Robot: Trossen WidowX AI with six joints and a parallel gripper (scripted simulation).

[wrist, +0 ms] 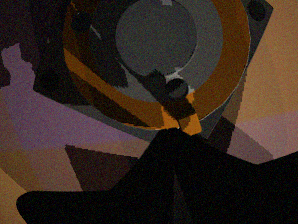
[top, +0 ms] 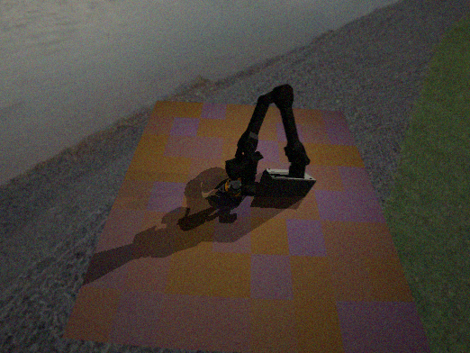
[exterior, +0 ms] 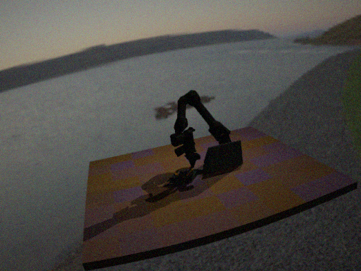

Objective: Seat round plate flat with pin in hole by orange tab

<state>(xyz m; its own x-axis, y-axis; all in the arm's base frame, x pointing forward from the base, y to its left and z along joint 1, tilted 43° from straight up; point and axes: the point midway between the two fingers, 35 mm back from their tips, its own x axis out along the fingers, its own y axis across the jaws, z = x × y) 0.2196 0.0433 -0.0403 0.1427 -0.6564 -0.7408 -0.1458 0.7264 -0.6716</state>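
Now: the round plate 3 cm ahead of my gripper tip and 1 cm below it. From my gripper tip the other things lie so: square grey base (5 cm ahead, 1 cm to the left, 2 cm below).
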